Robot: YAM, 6 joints.
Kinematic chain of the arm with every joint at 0, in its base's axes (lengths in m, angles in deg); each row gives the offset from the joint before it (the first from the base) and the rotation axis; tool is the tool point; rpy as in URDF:
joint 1: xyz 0 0 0.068 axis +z
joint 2: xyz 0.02 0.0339 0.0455 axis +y
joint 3: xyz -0.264 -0.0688 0 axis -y
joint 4: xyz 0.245 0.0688 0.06 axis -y
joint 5: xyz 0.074 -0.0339 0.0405 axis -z
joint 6: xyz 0.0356 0 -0.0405 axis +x
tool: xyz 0 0 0 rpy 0 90 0
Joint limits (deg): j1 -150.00..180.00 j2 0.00..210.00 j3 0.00..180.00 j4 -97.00..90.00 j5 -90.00..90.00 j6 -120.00..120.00
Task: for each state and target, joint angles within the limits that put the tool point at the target. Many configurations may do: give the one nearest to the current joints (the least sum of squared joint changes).
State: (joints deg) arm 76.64 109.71 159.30 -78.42 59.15 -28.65
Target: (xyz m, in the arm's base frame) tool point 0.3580 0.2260 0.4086
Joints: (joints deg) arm 36.43 125.28 149.65 -80.38 59.86 -28.65
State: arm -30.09 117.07 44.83 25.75 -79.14 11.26
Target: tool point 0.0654 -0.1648 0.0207
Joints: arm -79.76 116.05 17.43 19.59 -79.95 11.26
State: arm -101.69 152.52 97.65 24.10 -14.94 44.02
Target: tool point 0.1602 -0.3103 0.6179
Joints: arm -64.43 106.94 132.68 32.07 -17.31 44.02
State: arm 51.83 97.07 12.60 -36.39 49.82 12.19
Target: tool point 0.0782 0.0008 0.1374
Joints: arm 23.87 69.49 18.75 -77.85 60.28 12.19
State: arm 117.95 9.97 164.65 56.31 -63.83 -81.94
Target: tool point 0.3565 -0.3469 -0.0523
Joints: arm 137.55 0.00 180.00 85.57 -25.56 -81.94
